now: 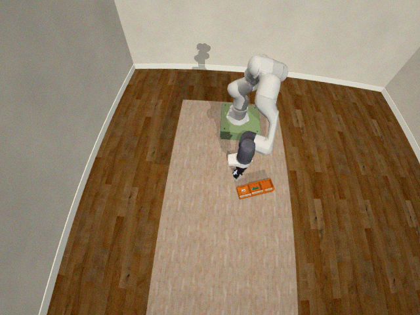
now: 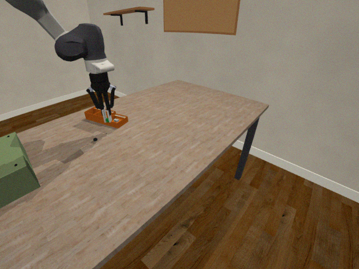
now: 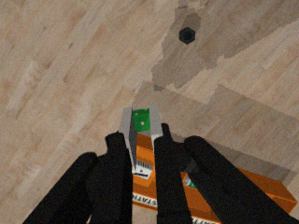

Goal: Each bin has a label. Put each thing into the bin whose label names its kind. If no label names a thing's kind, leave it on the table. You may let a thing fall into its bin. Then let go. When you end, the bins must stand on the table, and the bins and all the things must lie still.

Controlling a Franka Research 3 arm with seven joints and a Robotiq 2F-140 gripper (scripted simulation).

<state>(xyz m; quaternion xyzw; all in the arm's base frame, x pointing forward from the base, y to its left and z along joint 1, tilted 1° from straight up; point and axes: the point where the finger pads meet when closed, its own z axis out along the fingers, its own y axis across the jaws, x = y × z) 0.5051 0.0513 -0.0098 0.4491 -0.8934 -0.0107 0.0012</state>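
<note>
The small green cube is 30 mm below my hand. Also, from my hand: white piece (70 mm below, 60 mm to the left, 60 mm ahead); orange block (80 mm below, 60 mm to the left, 60 mm ahead); small black piece (90 mm below, 90 mm behind, 20 mm to the right).
</note>
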